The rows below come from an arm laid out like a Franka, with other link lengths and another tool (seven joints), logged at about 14 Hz.
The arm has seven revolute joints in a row. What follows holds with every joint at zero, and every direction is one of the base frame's.
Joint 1 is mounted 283.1 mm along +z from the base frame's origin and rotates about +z.
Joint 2 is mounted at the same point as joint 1 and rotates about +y.
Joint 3 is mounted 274.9 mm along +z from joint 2 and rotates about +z.
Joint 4 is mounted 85.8 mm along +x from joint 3 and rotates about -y.
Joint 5 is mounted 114.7 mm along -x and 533.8 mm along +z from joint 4 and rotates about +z.
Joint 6 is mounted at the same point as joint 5 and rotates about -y.
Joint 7 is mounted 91.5 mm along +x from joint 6 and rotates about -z.
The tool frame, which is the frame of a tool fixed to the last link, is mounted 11 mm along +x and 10 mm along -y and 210.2 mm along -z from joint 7; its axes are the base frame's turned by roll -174.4, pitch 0 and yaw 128.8 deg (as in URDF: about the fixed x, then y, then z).
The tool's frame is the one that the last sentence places.
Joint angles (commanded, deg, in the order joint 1, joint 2, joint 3, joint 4, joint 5, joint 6, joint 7), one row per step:
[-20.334, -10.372, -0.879, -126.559, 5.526, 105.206, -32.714]
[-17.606, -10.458, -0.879, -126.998, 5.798, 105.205, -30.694]
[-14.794, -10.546, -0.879, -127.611, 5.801, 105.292, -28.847]
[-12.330, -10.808, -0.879, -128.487, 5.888, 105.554, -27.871]
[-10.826, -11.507, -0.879, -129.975, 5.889, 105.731, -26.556]
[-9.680, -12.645, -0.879, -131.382, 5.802, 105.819, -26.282]
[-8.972, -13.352, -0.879, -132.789, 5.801, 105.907, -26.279]
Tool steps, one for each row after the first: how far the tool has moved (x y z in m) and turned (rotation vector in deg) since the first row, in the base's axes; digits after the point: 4 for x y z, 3 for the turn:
[0.0070, 0.0296, -0.0036, 0.054, 0.567, 0.636]
[0.0118, 0.0597, -0.0088, -0.114, 1.272, 1.638]
[0.0137, 0.0867, -0.0147, -0.137, 1.741, 3.090]
[0.0088, 0.1040, -0.0222, -0.229, 2.533, 3.303]
[0.0038, 0.1171, -0.0243, -0.324, 2.763, 4.220]
[-0.0029, 0.1258, -0.0310, -0.206, 3.359, 4.926]

